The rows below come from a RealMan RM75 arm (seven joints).
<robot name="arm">
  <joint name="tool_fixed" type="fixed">
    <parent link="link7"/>
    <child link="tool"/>
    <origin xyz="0 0 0"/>
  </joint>
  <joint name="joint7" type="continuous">
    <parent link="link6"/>
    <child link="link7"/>
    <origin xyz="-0.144 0 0" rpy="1.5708 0 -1.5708"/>
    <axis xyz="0 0 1"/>
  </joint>
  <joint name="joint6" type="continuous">
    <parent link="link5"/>
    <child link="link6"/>
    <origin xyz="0 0 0" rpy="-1.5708 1.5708 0"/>
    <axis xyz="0 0 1"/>
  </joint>
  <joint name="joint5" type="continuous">
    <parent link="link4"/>
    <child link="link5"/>
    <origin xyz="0 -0.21 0" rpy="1.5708 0 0"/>
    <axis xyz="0 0 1"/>
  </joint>
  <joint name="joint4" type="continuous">
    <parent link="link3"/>
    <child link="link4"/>
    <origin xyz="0 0 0" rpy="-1.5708 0 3.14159"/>
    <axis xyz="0 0 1"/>
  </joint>
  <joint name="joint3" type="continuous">
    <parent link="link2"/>
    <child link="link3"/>
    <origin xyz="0 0.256 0" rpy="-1.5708 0 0"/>
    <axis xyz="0 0 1"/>
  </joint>
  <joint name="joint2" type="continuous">
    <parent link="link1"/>
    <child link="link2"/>
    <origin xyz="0 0 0" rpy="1.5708 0 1.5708"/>
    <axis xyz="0 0 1"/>
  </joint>
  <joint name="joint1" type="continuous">
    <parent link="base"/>
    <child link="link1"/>
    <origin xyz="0 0 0.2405" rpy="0 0 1.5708"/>
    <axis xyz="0 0 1"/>
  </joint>
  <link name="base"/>
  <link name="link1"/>
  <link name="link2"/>
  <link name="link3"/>
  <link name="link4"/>
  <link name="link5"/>
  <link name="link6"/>
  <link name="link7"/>
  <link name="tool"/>
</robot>
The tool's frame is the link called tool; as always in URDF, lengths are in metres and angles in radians. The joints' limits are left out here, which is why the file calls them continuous.
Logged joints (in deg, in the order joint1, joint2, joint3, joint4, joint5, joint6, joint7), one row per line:
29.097, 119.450, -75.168, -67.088, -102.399, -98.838, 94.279
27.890, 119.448, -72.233, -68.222, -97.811, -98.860, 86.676
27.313, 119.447, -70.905, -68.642, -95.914, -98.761, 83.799
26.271, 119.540, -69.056, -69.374, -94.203, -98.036, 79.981
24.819, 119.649, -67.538, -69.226, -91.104, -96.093, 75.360
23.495, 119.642, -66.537, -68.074, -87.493, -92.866, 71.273
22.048, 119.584, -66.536, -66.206, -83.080, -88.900, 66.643
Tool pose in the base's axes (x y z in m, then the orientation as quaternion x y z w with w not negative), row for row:
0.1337, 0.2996, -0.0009, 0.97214, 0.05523, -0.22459, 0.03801
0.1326, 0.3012, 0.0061, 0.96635, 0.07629, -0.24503, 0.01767
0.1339, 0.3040, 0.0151, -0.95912, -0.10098, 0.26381, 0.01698
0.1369, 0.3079, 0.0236, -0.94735, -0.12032, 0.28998, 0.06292
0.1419, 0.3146, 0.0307, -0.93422, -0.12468, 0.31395, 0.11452
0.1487, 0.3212, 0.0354, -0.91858, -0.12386, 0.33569, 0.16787
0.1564, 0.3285, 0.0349, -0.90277, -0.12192, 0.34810, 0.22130
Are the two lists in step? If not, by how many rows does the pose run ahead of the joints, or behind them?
The pose runs 1 row ahead of the joints: the pose in row i belongs to the joints in row i + 1.
